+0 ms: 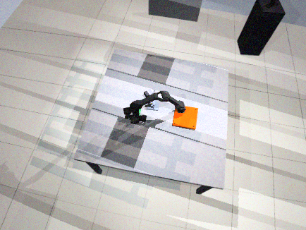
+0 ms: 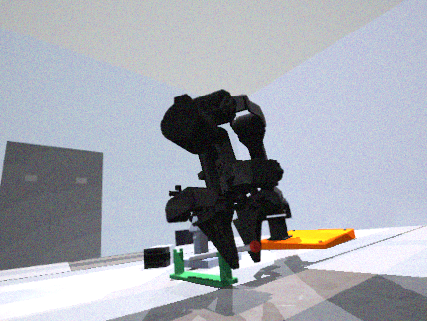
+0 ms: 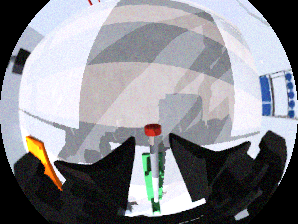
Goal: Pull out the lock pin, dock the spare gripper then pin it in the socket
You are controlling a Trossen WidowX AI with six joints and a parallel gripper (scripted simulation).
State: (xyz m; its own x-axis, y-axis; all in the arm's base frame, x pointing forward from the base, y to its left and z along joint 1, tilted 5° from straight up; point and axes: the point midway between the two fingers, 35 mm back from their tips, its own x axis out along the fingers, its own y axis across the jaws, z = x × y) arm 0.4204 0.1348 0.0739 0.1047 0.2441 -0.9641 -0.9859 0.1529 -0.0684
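Right now the green rack is 20 mm behind my gripper tip and 100 mm to the right of it. Round my gripper tip: spare gripper (120 mm behind, 330 mm to the right); grey mount (140 mm behind, 190 mm to the right, 30 mm above).
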